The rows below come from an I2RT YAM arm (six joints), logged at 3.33 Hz.
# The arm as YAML. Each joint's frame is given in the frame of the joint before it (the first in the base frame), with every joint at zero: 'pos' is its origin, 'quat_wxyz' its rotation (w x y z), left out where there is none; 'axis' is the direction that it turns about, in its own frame. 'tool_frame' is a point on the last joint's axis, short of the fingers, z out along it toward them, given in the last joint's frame.
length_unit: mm
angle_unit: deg
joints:
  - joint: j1
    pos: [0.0, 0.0, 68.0]
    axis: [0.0, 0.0, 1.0]
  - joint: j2
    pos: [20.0, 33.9, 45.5]
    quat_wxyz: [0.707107, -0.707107, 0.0, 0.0]
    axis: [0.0, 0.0, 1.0]
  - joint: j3
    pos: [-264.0, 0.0, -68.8]
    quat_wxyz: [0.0, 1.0, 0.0, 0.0]
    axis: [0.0, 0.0, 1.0]
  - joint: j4
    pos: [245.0, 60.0, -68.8]
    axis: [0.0, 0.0, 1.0]
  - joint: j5
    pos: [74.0, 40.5, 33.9]
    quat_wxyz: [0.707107, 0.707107, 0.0, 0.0]
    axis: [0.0, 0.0, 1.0]
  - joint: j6
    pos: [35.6, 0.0, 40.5]
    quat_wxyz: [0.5, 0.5, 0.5, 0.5]
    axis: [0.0, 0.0, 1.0]
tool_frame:
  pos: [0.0, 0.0, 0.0]
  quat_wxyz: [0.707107, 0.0, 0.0, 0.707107]
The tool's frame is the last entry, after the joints.
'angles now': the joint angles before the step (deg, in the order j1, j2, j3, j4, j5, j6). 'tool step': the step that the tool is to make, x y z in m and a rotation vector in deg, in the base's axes. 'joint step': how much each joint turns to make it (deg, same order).
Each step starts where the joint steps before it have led.
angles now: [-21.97, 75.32, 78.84, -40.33, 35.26, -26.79]
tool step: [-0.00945, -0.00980, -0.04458, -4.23, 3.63, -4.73]
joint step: [-2.12, -2.76, -12.74, 10.40, 5.27, -3.43]
